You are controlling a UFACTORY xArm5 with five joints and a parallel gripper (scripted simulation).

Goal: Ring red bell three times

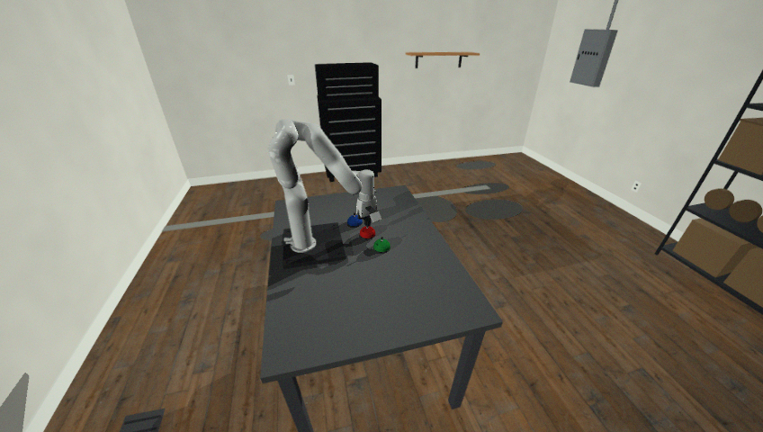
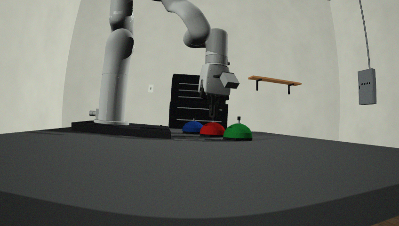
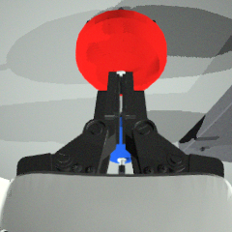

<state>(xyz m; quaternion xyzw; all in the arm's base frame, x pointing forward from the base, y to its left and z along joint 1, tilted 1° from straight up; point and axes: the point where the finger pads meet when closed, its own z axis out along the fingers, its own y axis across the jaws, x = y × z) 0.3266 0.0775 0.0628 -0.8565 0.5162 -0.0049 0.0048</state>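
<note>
Now: the red bell 40 mm below my hand. Also, from my hand: blue bell: 60 mm behind, 120 mm to the left, 40 mm below; then green bell: 60 mm ahead, 120 mm to the right, 40 mm below.
</note>
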